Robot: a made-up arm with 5 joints. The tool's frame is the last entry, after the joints.
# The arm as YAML. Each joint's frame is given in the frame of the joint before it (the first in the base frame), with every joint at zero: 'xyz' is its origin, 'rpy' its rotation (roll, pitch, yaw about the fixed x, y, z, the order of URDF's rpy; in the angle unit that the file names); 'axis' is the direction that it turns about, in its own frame. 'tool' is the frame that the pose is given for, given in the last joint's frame.
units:
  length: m
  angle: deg
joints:
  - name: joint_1
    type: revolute
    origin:
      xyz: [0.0, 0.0, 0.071]
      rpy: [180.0, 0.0, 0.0]
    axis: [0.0, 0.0, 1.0]
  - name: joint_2
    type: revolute
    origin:
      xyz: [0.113, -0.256, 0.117]
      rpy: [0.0, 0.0, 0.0]
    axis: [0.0, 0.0, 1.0]
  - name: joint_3
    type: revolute
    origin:
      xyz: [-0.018, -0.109, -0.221]
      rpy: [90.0, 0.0, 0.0]
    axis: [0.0, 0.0, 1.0]
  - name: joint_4
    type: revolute
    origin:
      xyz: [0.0, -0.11, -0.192]
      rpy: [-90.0, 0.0, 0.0]
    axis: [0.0, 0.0, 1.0]
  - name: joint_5
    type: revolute
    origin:
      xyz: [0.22, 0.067, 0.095]
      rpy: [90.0, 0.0, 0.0]
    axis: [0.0, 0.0, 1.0]
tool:
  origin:
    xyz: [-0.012, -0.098, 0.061]
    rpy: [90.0, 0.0, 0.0]
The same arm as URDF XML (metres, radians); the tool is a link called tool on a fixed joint. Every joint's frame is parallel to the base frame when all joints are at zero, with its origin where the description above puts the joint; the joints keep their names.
<robot name="arm">
<joint name="joint_1" type="continuous"><parent link="base_link"/><child link="link1"/><origin xyz="0.0000 0.0000 0.0710" rpy="0.0000 0.0000 0.0000"/><axis xyz="0 0 -1"/></joint>
<joint name="joint_2" type="continuous"><parent link="link1"/><child link="link2"/><origin xyz="0.1130 0.2560 -0.1170" rpy="0.0000 0.0000 0.0000"/><axis xyz="0 0 -1"/></joint>
<joint name="joint_3" type="continuous"><parent link="link2"/><child link="link3"/><origin xyz="-0.0180 0.1090 0.2210" rpy="0.0000 0.0000 0.0000"/><axis xyz="0 1 0"/></joint>
<joint name="joint_4" type="continuous"><parent link="link3"/><child link="link4"/><origin xyz="0.0000 -0.1920 0.1100" rpy="0.0000 0.0000 0.0000"/><axis xyz="0 0 -1"/></joint>
<joint name="joint_5" type="continuous"><parent link="link4"/><child link="link5"/><origin xyz="0.2200 -0.0670 -0.0950" rpy="0.0000 0.0000 0.0000"/><axis xyz="0 1 0"/></joint>
<joint name="tool_fixed" type="fixed"><parent link="link5"/><child link="tool"/><origin xyz="-0.0120 0.0610 0.0980" rpy="0.0000 0.0000 0.0000"/></joint>
<link name="base_link"/>
<link name="link1"/>
<link name="link2"/>
<link name="link3"/>
<link name="link4"/>
<link name="link5"/>
<link name="tool"/>
</robot>

